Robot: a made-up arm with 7 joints.
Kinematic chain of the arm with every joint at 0, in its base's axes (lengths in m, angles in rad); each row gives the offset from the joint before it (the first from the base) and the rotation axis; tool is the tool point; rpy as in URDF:
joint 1: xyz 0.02 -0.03 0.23 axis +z
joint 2: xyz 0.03 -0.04 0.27 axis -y
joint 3: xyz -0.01 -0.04 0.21 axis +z
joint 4: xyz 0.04 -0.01 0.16 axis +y
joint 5: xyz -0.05 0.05 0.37 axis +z
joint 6: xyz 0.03 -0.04 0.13 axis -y
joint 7: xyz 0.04 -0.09 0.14 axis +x
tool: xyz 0 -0.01 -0.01 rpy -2.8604 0.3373 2.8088
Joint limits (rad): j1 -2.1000..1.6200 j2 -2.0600..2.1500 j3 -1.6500..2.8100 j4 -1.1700..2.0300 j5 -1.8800..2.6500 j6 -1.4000..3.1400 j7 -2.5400..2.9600
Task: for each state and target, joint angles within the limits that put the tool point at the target. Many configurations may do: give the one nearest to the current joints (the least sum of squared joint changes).
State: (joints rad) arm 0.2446 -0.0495 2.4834 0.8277 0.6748 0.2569 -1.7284
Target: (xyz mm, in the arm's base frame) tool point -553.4 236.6 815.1
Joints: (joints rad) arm 0.2596 0.0086 2.4165 1.5252 0.7304 0.1244 -1.7062
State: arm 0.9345 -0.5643 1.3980 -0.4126 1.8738 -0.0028 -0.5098
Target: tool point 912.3 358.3 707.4
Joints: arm 0.9744 -1.3492 1.8288 -0.9175 1.8056 0.0866 -0.4833
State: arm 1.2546 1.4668 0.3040 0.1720 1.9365 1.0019 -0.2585
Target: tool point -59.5 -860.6 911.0
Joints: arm 1.4849 1.4134 0.2428 0.2535 1.9002 1.1177 -0.2549
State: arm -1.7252 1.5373 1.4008 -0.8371 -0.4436 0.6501 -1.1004
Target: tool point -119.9 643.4 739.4
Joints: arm -2.1000 1.9219 2.2815 -1.1700 -0.2826 1.3018 -1.0701
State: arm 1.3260 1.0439 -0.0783 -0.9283 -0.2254 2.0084 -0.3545
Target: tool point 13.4 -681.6 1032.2
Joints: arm 1.3106 0.5148 -0.0216 -0.3516 -0.1271 1.7826 -0.3434
